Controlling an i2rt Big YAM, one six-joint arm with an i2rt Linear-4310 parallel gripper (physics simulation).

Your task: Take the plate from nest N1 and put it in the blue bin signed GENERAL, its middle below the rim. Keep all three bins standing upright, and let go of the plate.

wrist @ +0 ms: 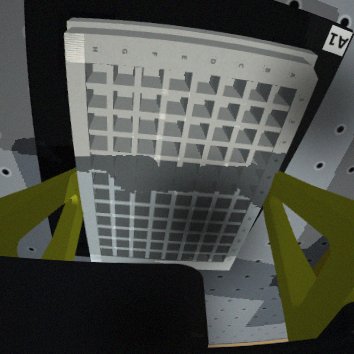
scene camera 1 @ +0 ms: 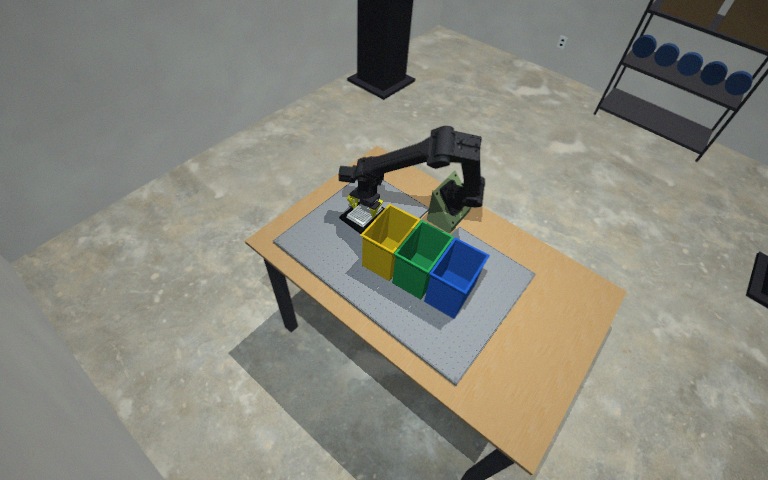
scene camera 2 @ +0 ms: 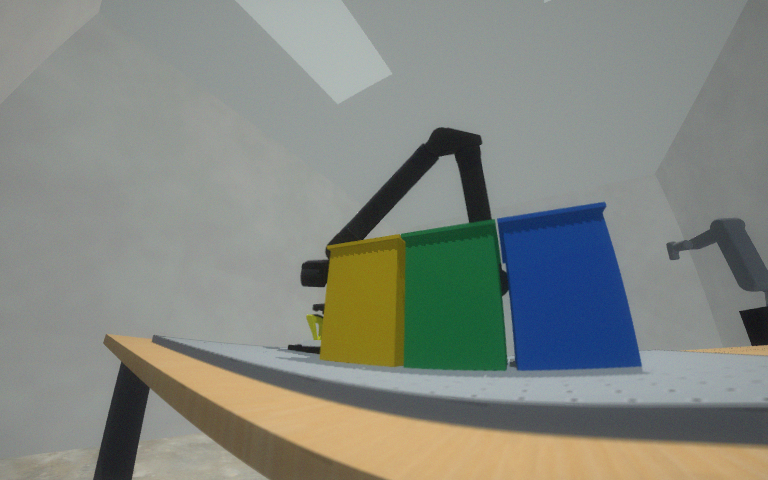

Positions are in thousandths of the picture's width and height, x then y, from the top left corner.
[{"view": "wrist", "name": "my gripper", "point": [490,501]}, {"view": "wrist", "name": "white plate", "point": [501,374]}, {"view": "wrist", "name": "black nest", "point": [137,264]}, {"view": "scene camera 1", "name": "yellow bin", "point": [498,497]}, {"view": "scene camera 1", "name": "blue bin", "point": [589,582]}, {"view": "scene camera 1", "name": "green bin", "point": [541,539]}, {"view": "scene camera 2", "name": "yellow bin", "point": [475,655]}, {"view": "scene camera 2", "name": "blue bin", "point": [742,645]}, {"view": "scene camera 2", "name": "green bin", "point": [592,668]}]
